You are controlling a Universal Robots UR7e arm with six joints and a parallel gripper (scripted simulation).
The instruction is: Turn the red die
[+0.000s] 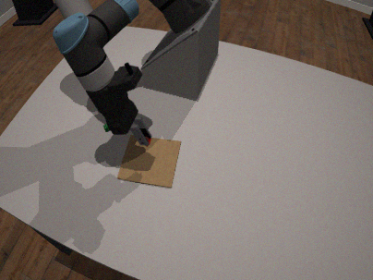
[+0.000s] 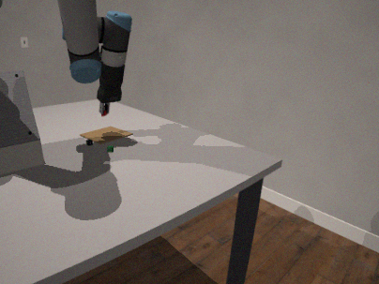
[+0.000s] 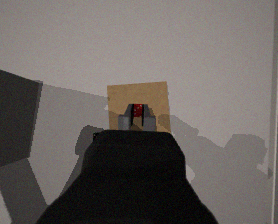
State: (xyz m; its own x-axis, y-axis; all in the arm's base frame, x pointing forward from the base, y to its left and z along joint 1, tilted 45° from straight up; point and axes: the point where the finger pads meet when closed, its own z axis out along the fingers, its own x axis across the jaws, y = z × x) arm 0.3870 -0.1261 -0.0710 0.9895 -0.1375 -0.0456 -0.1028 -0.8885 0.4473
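Right now my hand is 20 mm above the red die and 10 mm to the right of it. The rest, counted from my hand: green die 140 mm to the right, 90 mm below, 70 mm behind; then black die 90 mm below, 90 mm behind, 50 mm to the right; then tan mat 100 mm below.
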